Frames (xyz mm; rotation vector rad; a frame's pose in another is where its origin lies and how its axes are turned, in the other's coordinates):
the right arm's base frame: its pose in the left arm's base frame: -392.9 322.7 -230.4 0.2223 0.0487 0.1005
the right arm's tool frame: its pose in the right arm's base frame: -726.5 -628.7 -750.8 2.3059 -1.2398 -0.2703
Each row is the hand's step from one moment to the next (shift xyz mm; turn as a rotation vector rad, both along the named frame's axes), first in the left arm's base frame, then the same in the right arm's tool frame.
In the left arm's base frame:
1: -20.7 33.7 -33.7 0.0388 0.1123 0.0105
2: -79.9 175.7 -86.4 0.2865 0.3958 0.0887
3: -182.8 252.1 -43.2 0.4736 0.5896 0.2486
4: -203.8 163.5 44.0 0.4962 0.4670 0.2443
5: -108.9 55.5 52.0 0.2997 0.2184 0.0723
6: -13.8 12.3 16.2 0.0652 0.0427 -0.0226
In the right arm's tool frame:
1: -33.8 -22.4 32.5 -0.0611 -0.0915 -0.0460
2: -171.1 -96.7 78.0 -0.1268 -0.3968 -0.2703
3: -300.9 -60.1 68.2 -0.1756 -0.5713 -0.5259
4: -260.3 46.9 15.4 -0.0681 -0.5102 -0.5090
5: -119.2 57.5 -11.3 0.0176 -0.3002 -0.2287
6: -20.5 8.1 -11.0 0.0130 -0.0787 -0.0147

